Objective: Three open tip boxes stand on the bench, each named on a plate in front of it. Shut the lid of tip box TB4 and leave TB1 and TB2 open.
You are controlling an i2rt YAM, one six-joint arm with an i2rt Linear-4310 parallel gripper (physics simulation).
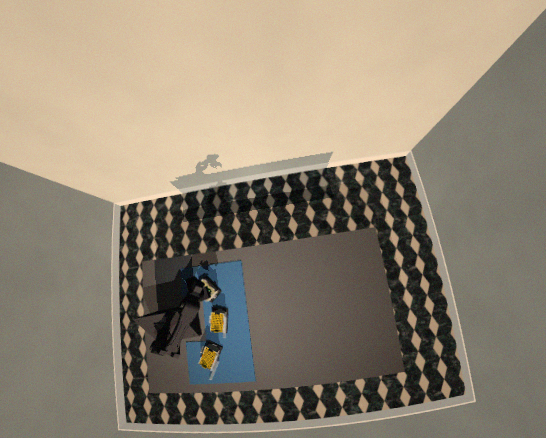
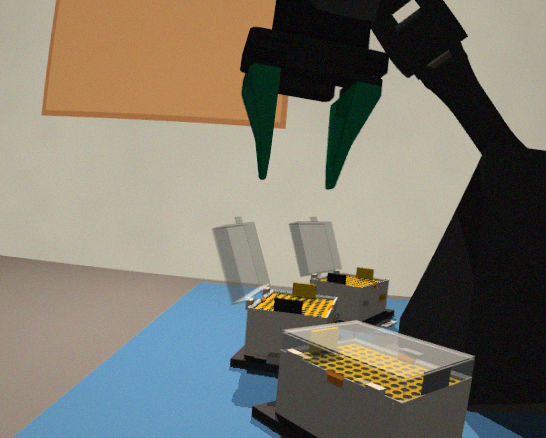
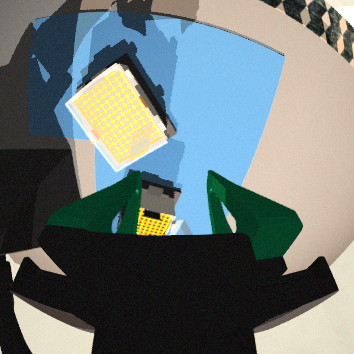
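Seen in the pictures: gripper, between the fingertips: [image 1: 207, 291] [image 2: 296, 184] [image 3: 173, 177]; arm's base, origin of its link: [image 1: 163, 331].
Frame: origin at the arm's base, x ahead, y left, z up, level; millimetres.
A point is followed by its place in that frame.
Note:
The nearest tip box [image 1: 212, 291] @[x 312, y 242, z -47 mm] [image 2: 370, 395] @[x 259, y 311, z -64 mm] [image 3: 119, 117] @[x 260, y 256, z -46 mm] has its clear lid lying down over its yellow tip rack. The middle tip box [image 1: 217, 322] @[x 336, y 46, z -66 mm] [image 2: 287, 332] [image 3: 155, 225] @[x 352, y 67, z -67 mm] is open, its clear lid [image 2: 241, 262] @[x 404, y 34, z -25 mm] standing up and leaning back. The far tip box [image 1: 209, 357] [image 2: 350, 298] @[x 268, y -111, z -81 mm] is open too, its lid [image 2: 315, 248] @[x 331, y -213, z -22 mm] [image 1: 214, 369] @[x 345, y -203, z 21 mm] raised. I cannot read the name plates, so which box is TB4 cannot be told. My gripper [image 2: 296, 184] @[x 324, y 255, z 66 mm] [image 3: 173, 177] @[x 324, y 255, z 66 mm] is partly open and empty, its green fingers pointing down above the boxes, apart from all lids.
The boxes stand on a blue mat [image 1: 235, 280] @[x 443, y 303, z -124 mm] [image 2: 100, 385] @[x 486, y 228, z -124 mm] [image 3: 220, 100] @[x 400, y 308, z -124 mm] on a brown bench [image 1: 320, 300] @[x 994, y 157, z -126 mm]. The black arm [image 1: 172, 327] @[x 72, y 30, z 16 mm] [image 2: 470, 300] @[x 161, y 151, z -24 mm] rises beside them. An orange board [image 2: 150, 60] hangs on the wall behind.

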